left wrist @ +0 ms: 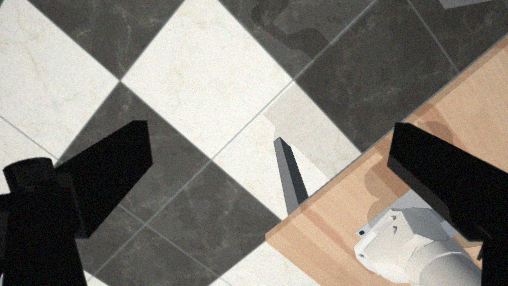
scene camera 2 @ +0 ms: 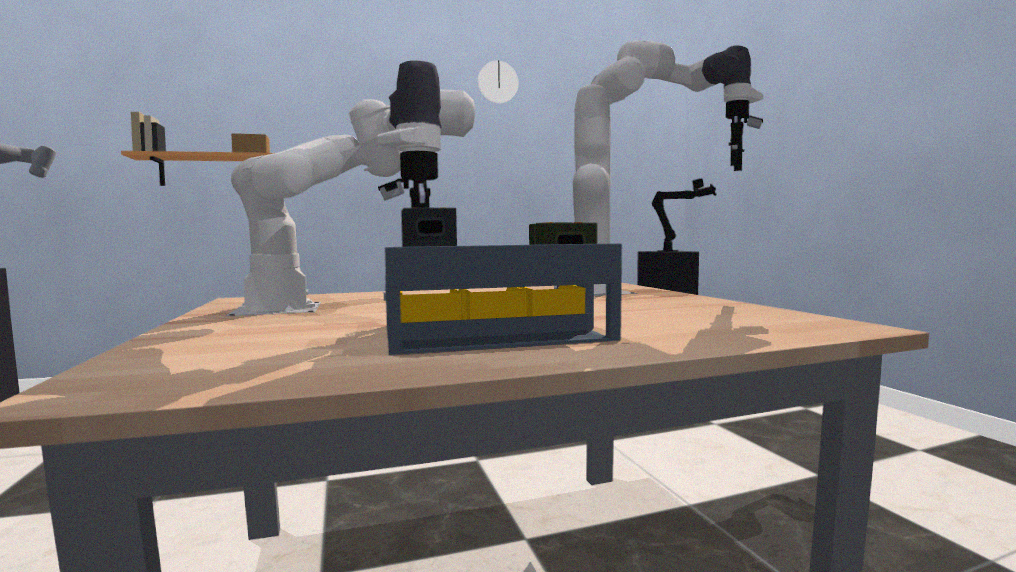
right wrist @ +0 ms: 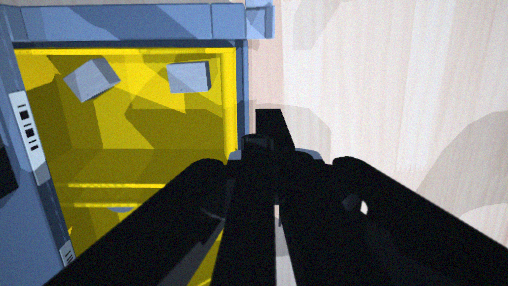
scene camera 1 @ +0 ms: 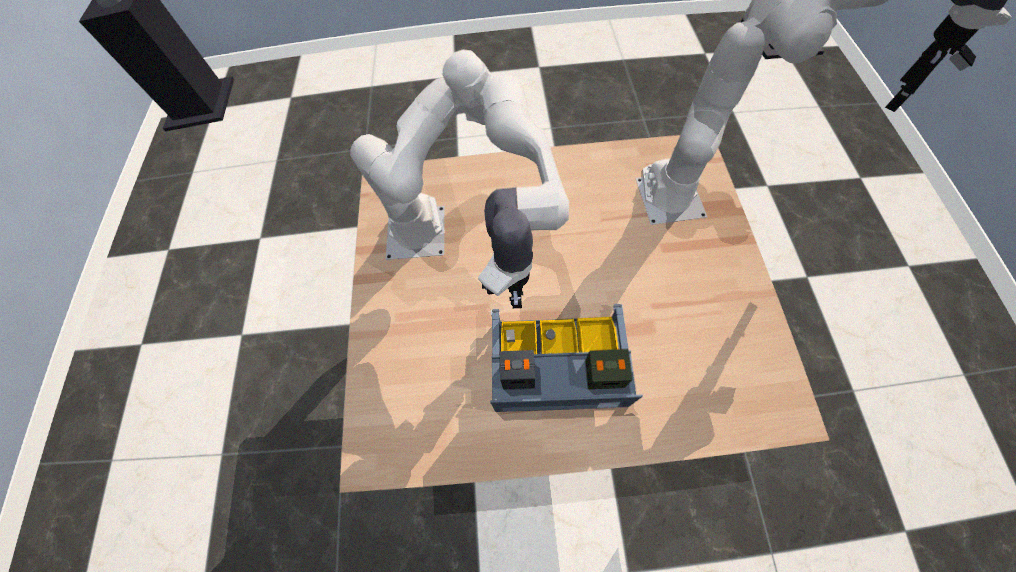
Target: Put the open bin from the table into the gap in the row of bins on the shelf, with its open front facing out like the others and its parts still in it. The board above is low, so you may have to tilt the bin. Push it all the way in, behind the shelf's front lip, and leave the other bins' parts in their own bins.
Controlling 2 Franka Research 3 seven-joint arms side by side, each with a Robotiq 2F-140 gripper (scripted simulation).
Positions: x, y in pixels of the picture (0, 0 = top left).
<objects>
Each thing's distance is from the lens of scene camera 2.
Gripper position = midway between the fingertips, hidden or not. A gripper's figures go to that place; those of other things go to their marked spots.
left gripper (scene camera 2: 736, 168): 195 cm
yellow bin (scene camera 2: 441, 306): 88 cm
blue-grey shelf (scene camera 2: 423, 268): 78 cm
dark green box (scene camera 2: 558, 232): 86 cm
The marked spots on the yellow bin and the blue-grey shelf are 12 cm apart.
</objects>
